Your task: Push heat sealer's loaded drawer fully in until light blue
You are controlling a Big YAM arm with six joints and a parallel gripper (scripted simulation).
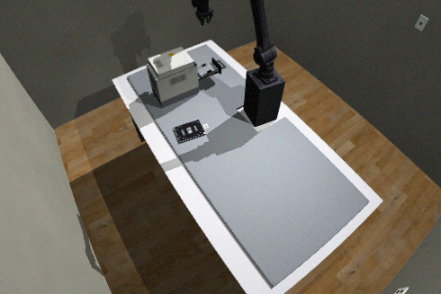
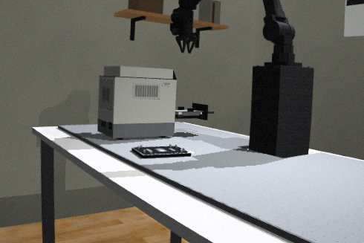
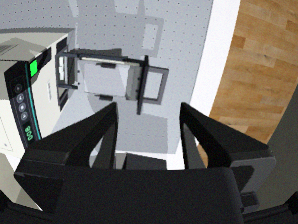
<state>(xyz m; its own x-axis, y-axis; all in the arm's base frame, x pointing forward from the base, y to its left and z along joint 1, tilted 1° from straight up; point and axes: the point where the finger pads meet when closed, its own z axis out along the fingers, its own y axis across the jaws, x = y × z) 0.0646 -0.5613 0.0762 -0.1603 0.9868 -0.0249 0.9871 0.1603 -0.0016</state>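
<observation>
The sealing frame is 70 mm ahead of my hand, 120 mm to the left of it and 280 mm below it.
</observation>
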